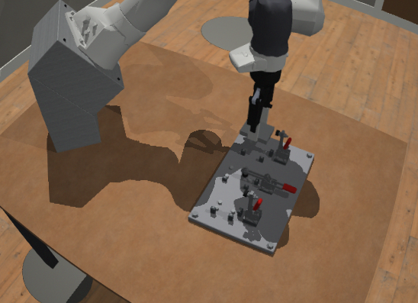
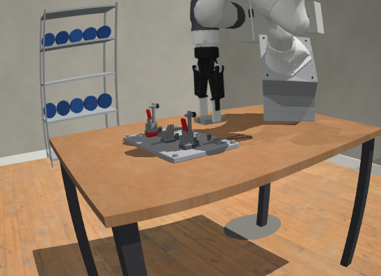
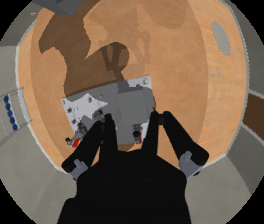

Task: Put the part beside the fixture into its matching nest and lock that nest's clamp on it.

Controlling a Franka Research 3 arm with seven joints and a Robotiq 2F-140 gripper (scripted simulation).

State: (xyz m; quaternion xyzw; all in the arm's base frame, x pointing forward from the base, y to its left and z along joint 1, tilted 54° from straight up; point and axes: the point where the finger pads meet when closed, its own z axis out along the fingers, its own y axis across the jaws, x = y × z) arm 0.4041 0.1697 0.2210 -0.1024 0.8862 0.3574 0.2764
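Now: hand 30 mm above the flat grey block. From my hand the other things lie so: toggle clamp: 120 mm ahead, 70 mm to the right, 70 mm below; grey fixture plate: 110 mm below, 100 mm ahead, 80 mm to the right.
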